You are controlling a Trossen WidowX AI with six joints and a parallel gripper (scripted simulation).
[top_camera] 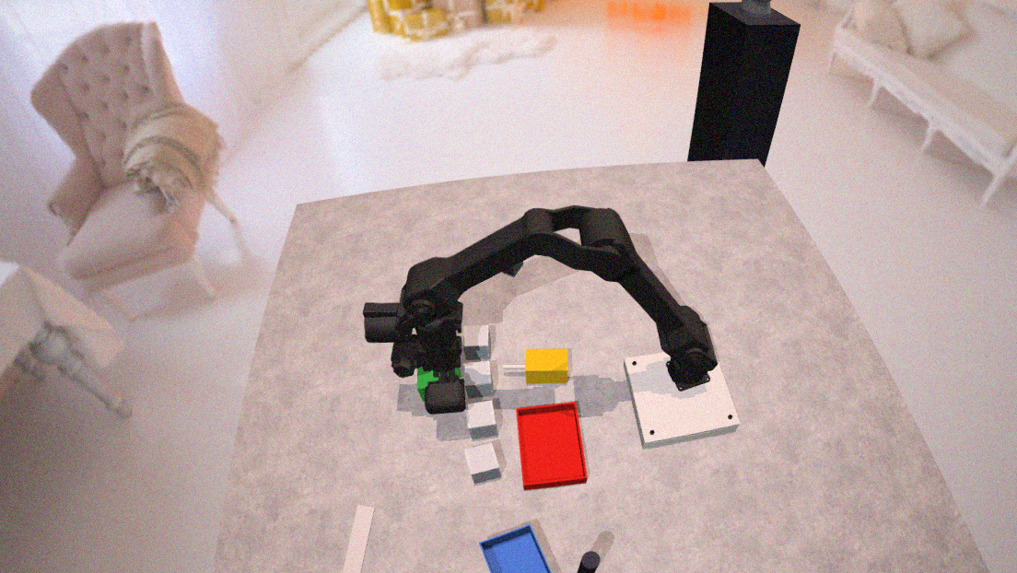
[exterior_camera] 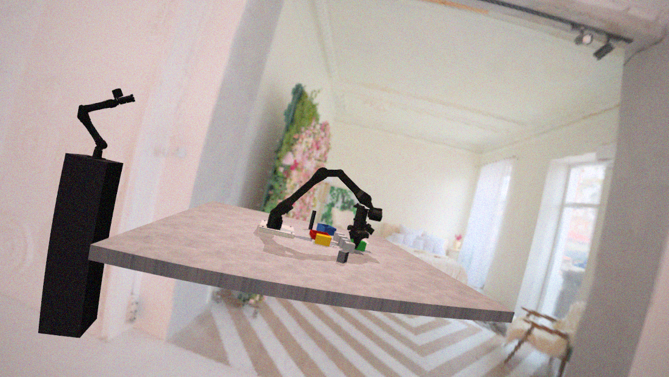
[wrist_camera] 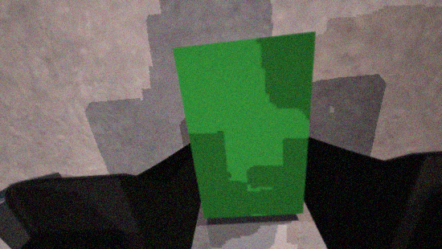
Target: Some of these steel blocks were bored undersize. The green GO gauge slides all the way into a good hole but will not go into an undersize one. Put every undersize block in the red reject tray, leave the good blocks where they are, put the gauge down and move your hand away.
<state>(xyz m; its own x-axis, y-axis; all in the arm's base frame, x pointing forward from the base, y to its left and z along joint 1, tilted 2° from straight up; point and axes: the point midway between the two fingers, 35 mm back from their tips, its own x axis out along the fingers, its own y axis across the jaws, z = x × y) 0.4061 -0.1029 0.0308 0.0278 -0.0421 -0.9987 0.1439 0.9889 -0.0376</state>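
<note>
Now: gripper tip 2 cm below the green GO gauge and 1 cm past it. From my gripper tip the other things lie so: red reject tray (16 cm to the left, 14 cm behind); dark cube (26 cm to the right, 17 cm behind, 1 cm above); yellow gauge (14 cm behind, 1 cm above).
</note>
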